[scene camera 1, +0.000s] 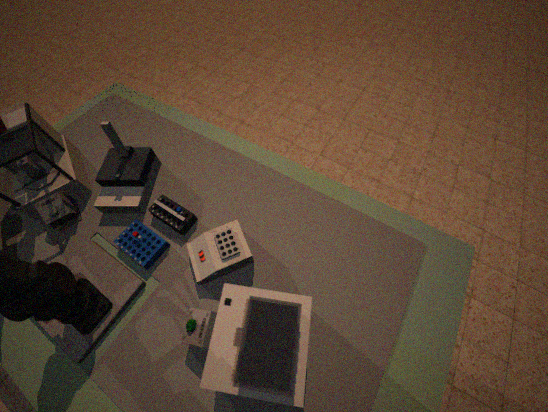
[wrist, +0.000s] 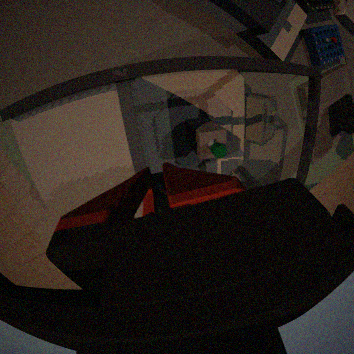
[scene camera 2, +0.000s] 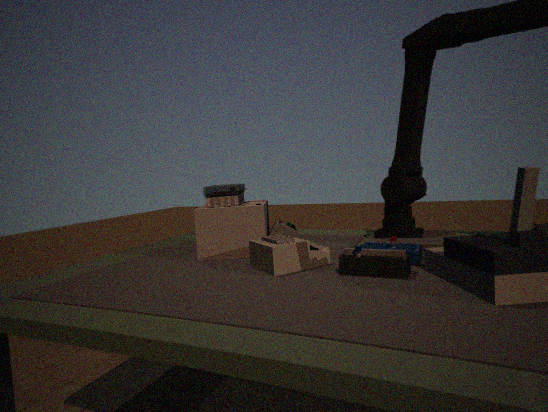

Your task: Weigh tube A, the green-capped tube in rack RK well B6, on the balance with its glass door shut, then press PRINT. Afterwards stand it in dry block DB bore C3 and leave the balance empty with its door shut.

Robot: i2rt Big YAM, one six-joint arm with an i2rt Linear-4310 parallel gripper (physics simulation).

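Pixels of known places: gripper, fingertip midpoint: [scene camera 1: 4,130] [wrist: 158,173]; arm's base, link origin: [scene camera 1: 86,305] [wrist: 339,113] [scene camera 2: 399,235].
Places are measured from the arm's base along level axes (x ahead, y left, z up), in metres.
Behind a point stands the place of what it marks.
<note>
The balance [scene camera 1: 67,160] {z 0.056, x 0.250, y 0.399 m} [wrist: 200,64] {z 0.193, x 0.251, y 0.410 m} stands at the left in scene camera 1, its glass walls dark-framed. Tube A's green cap [wrist: 218,149] {z 0.149, x 0.171, y 0.413 m} shows through the glass in the wrist view, inside the chamber; its body is hidden. My gripper [wrist: 158,173] {z 0.193, x 0.203, y 0.465 m} is at the balance, its red fingers close together on the dark door handle [wrist: 158,197] {z 0.203, x 0.193, y 0.472 m}. I cannot tell how far the door stands open. The blue rack RK [scene camera 1: 150,250] {z 0.011, x 0.195, y -0.039 m} [scene camera 2: 390,246] [wrist: 322,50] {z 0.011, x 0.183, y 0.049 m} holds a red-capped tube. The pale dry block DB [scene camera 1: 212,265] {z 0.040, x 0.256, y -0.219 m} [scene camera 2: 287,260] {z 0.009, x 0.360, y -0.176 m} has round bores on top.
A black rack [scene camera 1: 173,214] {z 0.028, x 0.307, y -0.026 m} [scene camera 2: 375,265] {z 0.004, x 0.341, y 0.004 m} with a blue cap lies between rack RK and a black-topped device [scene camera 1: 127,170] {z 0.060, x 0.332, y 0.182 m} with an upright post. A large pale box [scene camera 1: 220,345] {z 0.115, x 0.144, y -0.356 m} [scene camera 2: 230,230] {z 0.056, x 0.274, y -0.373 m} and a small holder with a green top [scene camera 1: 191,325] {z 0.052, x 0.129, y -0.270 m} stand beyond the dry block.
</note>
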